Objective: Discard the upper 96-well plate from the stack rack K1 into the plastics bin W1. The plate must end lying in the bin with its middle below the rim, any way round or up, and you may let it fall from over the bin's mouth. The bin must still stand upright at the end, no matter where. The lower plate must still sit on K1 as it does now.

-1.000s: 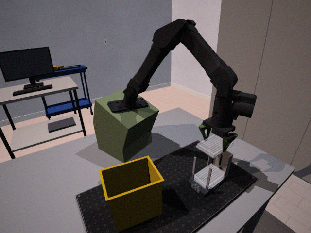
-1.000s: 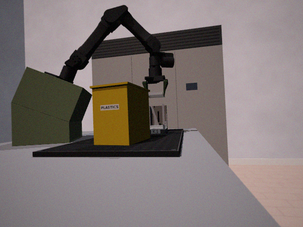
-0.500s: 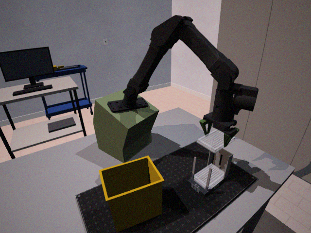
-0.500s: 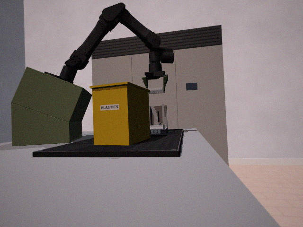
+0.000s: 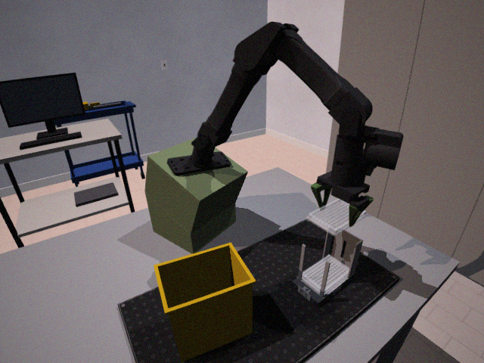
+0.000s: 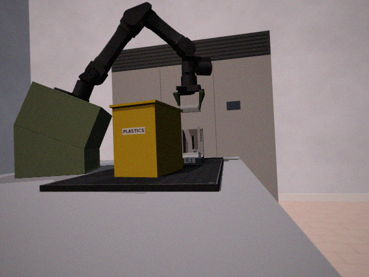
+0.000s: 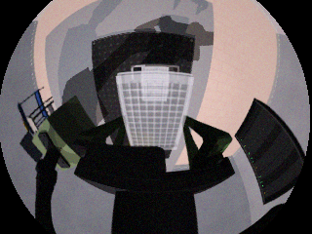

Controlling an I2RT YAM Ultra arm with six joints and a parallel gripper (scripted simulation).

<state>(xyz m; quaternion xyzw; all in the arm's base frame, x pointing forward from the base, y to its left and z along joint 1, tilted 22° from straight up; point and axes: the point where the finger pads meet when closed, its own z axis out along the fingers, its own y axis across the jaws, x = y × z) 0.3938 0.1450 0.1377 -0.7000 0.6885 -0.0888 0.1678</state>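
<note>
Now: the 96-well plate right at my hand. Round my hand: yellow plastics bin (6 cm behind, 33 cm to the right, 14 cm below).
</note>
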